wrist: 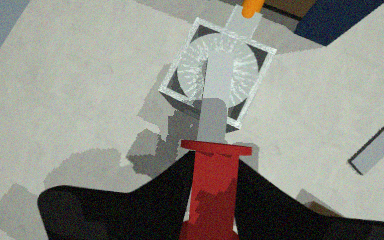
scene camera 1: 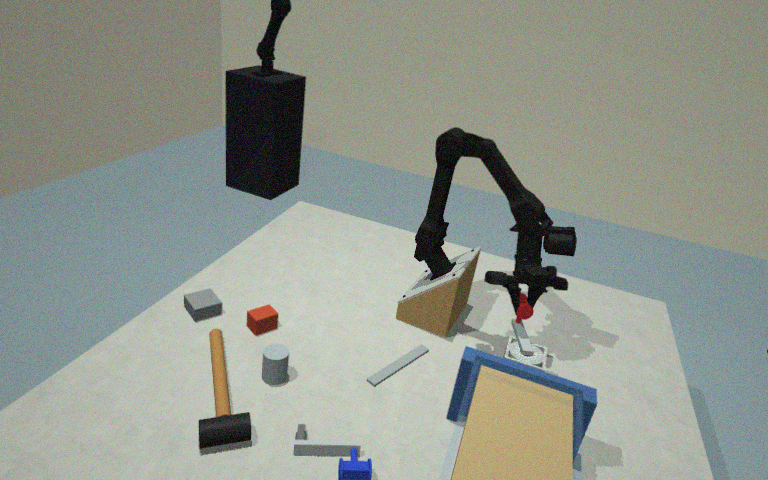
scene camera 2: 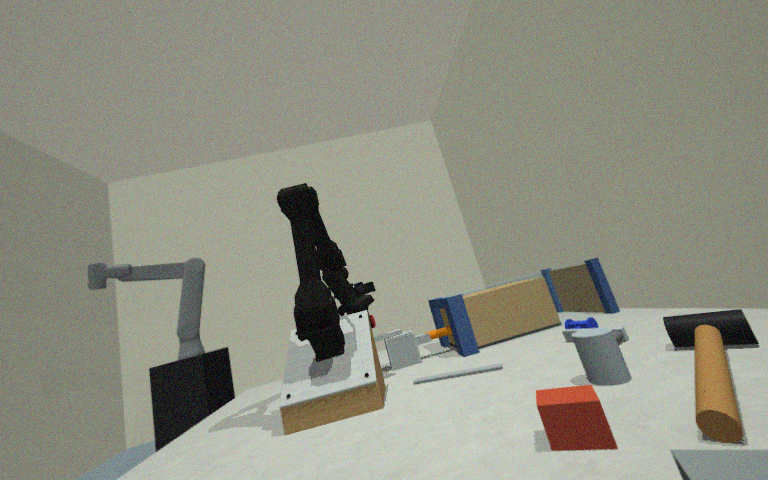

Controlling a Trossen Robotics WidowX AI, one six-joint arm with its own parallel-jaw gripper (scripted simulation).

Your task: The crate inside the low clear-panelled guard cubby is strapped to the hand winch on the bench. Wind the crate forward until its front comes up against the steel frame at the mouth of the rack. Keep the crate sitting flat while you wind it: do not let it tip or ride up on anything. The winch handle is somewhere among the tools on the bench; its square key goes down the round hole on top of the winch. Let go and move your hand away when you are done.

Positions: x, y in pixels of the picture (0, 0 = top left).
Labels:
My gripper shows in the wrist view, in scene camera 1 and in scene camera 2 (370, 328). A hammer shows in scene camera 1 and in scene camera 2; in the wrist view it is out of frame. The same spot on my gripper: (wrist: 162, 201) is (scene camera 1: 536, 291). The same spot on the hammer: (scene camera 2: 717, 415) is (scene camera 1: 213, 329).

